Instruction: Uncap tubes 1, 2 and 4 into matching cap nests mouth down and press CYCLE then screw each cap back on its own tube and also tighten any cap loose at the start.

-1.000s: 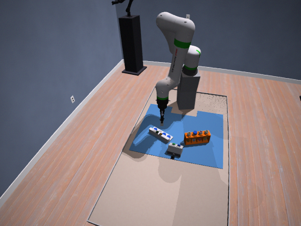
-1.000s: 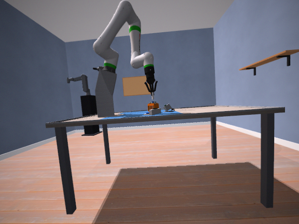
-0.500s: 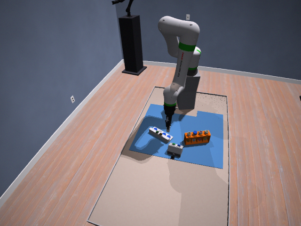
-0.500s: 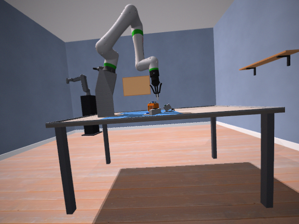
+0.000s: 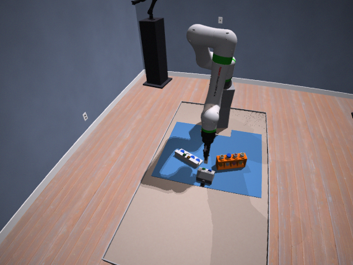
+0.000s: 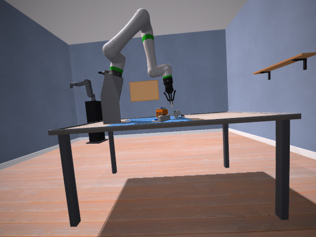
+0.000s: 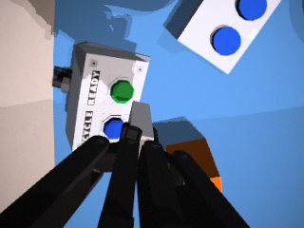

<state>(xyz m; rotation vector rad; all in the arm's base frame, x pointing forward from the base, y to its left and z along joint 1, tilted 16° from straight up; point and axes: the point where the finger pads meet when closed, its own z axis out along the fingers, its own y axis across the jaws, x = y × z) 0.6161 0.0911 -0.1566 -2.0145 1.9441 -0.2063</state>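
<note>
The blue key is 7 cm below my hand, 4 cm to the left of it and 2 cm ahead of it. Round my hand: green key (7 cm below, 3 cm ahead); then small sloping desk (9 cm below, 4 cm ahead, 2 cm to the left).
</note>
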